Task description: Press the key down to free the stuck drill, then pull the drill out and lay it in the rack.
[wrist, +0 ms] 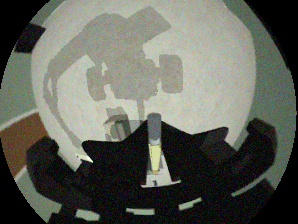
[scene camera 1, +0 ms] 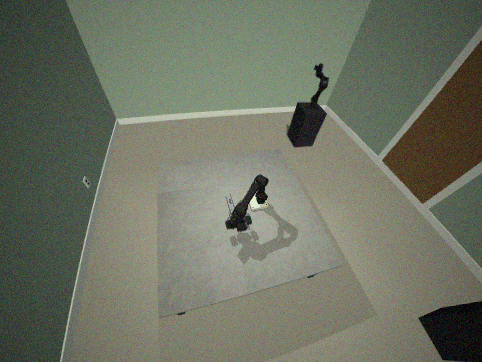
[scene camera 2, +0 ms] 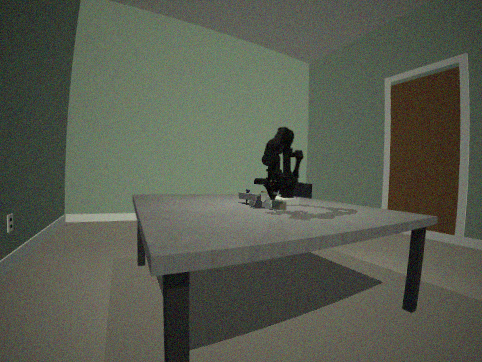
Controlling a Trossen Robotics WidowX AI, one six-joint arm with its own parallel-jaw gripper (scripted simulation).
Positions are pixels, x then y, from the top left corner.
Scene:
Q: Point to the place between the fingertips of the gripper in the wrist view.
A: At 152, 122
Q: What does the gripper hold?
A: A drill.

